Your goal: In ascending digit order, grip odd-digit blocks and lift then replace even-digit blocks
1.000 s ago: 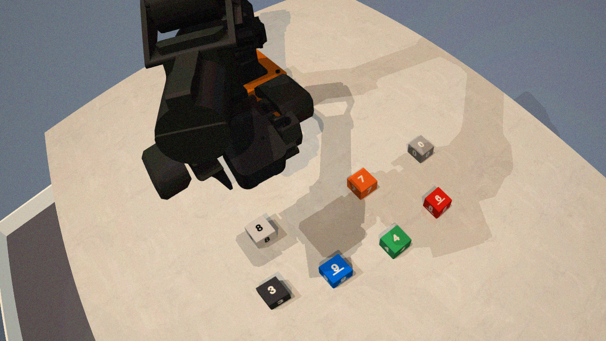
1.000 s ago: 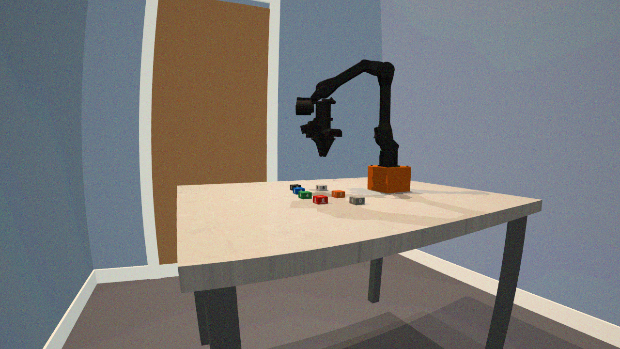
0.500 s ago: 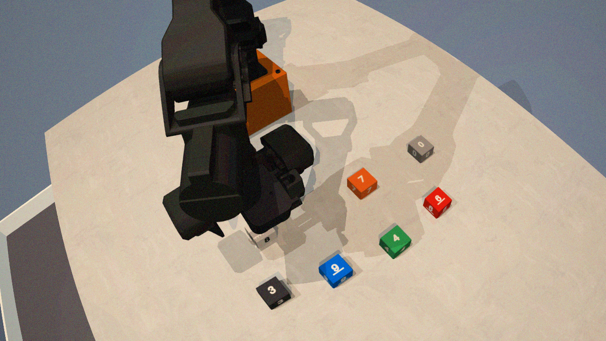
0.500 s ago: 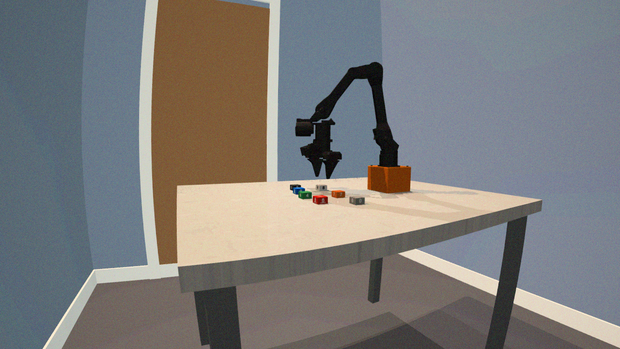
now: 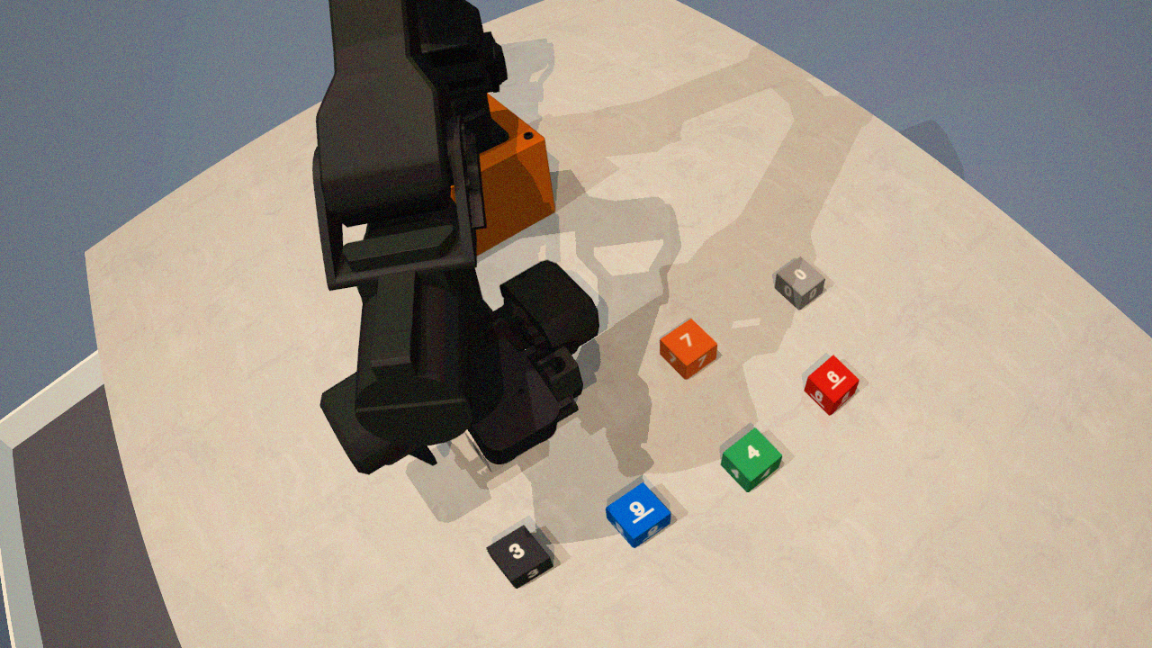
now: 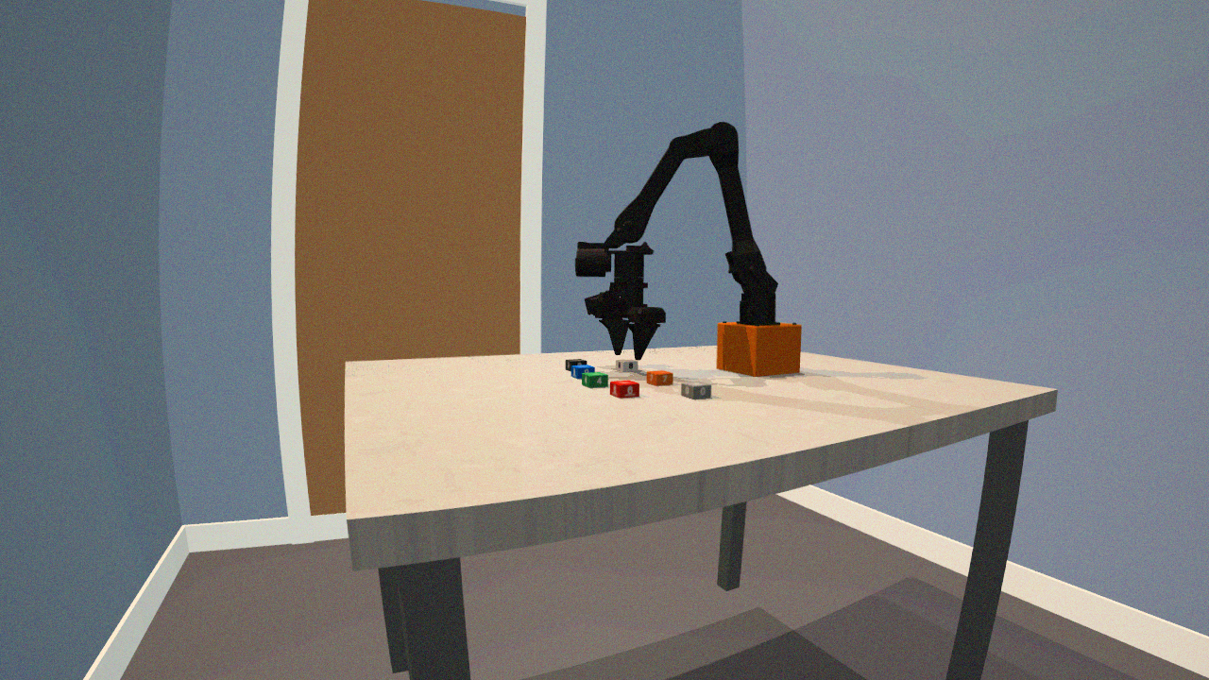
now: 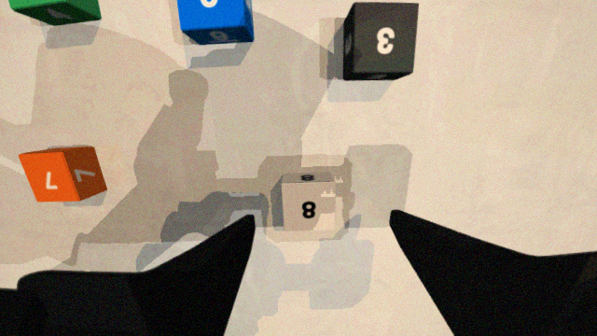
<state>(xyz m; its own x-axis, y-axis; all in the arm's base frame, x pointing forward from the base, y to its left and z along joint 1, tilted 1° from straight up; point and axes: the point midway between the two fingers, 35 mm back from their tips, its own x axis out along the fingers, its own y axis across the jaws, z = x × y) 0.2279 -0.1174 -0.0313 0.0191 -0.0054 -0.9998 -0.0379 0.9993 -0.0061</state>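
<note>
Now: the white block 10 mm ahead of my gripper tip, 10 mm to the left of it and 10 mm below it. Round my gripper tip: blue 9 block: 120 mm ahead, 60 mm to the left, 10 mm below; black 3 block: 100 mm ahead, 30 mm to the right, 10 mm below; orange 7 block: 20 mm ahead, 170 mm to the left, 10 mm below.
</note>
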